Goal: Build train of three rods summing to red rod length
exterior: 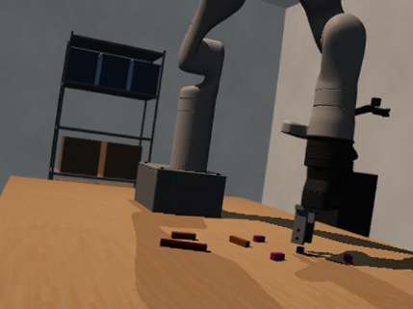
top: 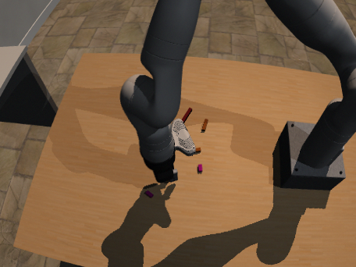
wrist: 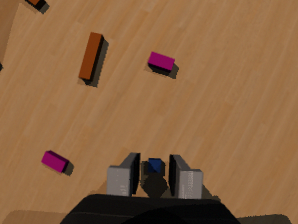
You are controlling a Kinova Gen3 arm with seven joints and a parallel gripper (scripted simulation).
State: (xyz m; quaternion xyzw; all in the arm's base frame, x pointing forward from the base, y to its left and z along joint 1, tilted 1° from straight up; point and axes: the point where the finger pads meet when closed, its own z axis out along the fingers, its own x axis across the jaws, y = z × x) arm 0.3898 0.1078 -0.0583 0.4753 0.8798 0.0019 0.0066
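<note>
The blue rod is 30 mm below my hand. Also, from my hand: red rod (10 mm ahead, 210 mm to the right, 30 mm below).
</note>
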